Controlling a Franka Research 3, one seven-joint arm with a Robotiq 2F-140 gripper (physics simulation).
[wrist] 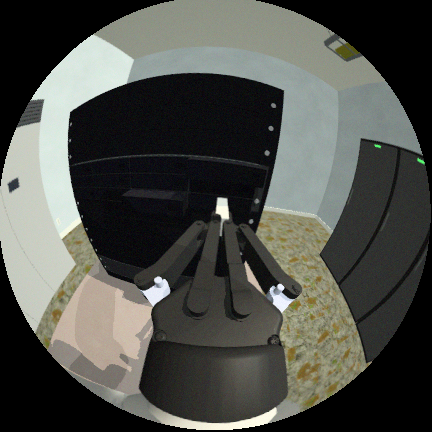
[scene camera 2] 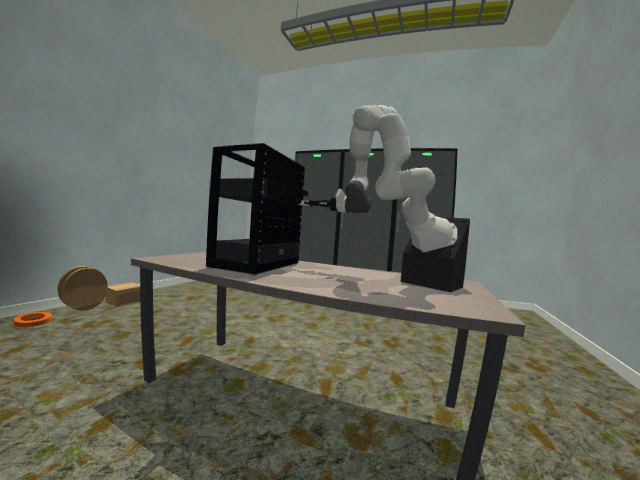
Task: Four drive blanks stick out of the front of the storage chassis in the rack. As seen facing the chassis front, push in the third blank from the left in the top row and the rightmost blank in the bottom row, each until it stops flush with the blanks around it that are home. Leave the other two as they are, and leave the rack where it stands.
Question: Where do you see a black rack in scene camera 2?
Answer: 276,190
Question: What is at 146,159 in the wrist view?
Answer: A black rack.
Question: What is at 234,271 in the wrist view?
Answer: My gripper.
